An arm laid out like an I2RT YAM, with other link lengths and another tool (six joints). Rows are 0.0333 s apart.
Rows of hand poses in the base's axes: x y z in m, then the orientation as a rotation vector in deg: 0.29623, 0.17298, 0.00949, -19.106, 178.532, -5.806; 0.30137, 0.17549, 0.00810, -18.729, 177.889, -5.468; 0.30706, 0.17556, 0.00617, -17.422, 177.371, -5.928; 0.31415, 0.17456, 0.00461, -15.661, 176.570, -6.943; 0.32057, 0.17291, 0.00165, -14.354, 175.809, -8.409; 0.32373, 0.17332, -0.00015, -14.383, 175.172, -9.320; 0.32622, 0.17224, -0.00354, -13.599, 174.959, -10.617; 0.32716, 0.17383, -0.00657, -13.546, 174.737, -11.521; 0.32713, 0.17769, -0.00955, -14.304, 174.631, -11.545; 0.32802, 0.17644, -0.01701, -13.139, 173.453, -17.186
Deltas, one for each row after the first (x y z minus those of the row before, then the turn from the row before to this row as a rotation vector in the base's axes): 0.00514, 0.00251, -0.00139, 0.276, -0.670, -0.173; 0.00569, 0.00007, -0.00193, -0.230, -0.685, -0.783; 0.00709, -0.00100, -0.00156, -0.563, -1.020, -1.060; 0.00642, -0.00165, -0.00296, -0.876, -0.918, -0.791; 0.00316, 0.00041, -0.00180, -0.563, -0.632, 0.062; 0.00249, -0.00108, -0.00339, -0.814, -0.296, -0.516; 0.00094, 0.00159, -0.00303, -0.581, -0.216, -0.035; -0.00003, 0.00386, -0.00298, -0.036, -0.014, 0.499; 0.00089, -0.00125, -0.00746, -3.630, -1.155, -0.786
